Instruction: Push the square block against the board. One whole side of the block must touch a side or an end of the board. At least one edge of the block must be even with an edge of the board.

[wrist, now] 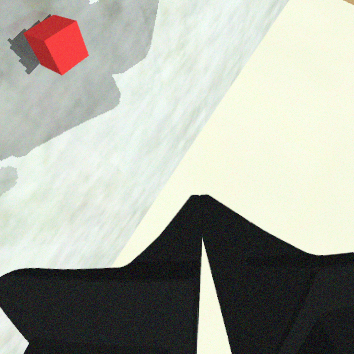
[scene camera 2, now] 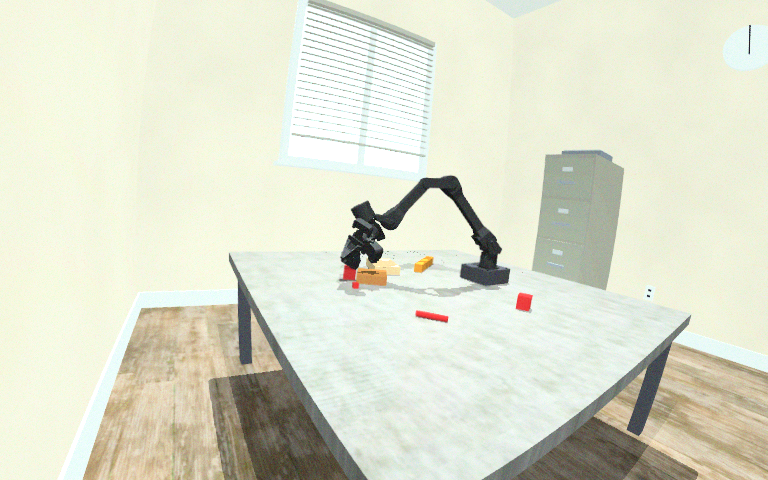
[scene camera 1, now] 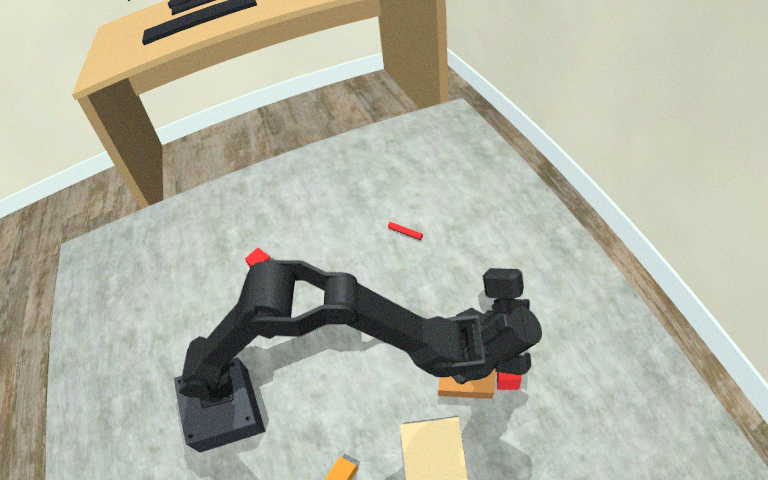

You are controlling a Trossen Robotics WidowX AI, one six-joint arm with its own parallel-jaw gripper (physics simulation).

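Frame: origin at the arm's base, x back, y right, z up, level; centimetres.
Where they show: gripper, between the fingertips: (wrist: pixel 198 202) (scene camera 2: pixel 341 258) (scene camera 1: pixel 527 300); arm's base, origin of its link: (scene camera 2: pixel 487 267) (scene camera 1: pixel 215 389).
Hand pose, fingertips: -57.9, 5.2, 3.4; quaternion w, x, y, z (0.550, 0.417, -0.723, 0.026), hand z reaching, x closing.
Observation:
Each offset is from my fingertips to the top centre of the thing, as dx, dy, dz.
The orange square block @(+13.4, +4.9, -6.1) (scene camera 1: pixel 466 387) (scene camera 2: pixel 372 279) lies flat, partly under the gripper in scene camera 1. The cream board @(+25.4, +19.5, -6.1) (scene camera 1: pixel 434 447) (scene camera 2: pixel 390 267) lies apart from it, with table between them; its lower end is cut off in scene camera 1. A red block @(+7.1, +9.1, -5.0) (scene camera 1: pixel 509 381) (scene camera 2: pixel 348 273) stands close beside the orange block's outer side. My gripper (wrist: pixel 198 202) is shut and empty, its fingertips meeting. It is low over the orange and red blocks; its lower parts cover part of both in scene camera 1. Whether it touches either cannot be told.
A small red cube @(+4.5, -1.9, -7.4) (scene camera 2: pixel 355 285) lies near the orange block. Another red cube @(+44.7, -33.9, -5.0) (scene camera 1: pixel 257 257) (scene camera 2: pixel 523 301), a red rod @(+12.1, -30.8, -7.6) (scene camera 1: pixel 404 230) (scene camera 2: pixel 431 316) and a long yellow-orange block @(+46.8, +21.1, -5.9) (scene camera 1: pixel 341 469) (scene camera 2: pixel 423 264) lie farther off. A red cube (wrist: pixel 57 46) shows in the wrist view; which one is unclear.

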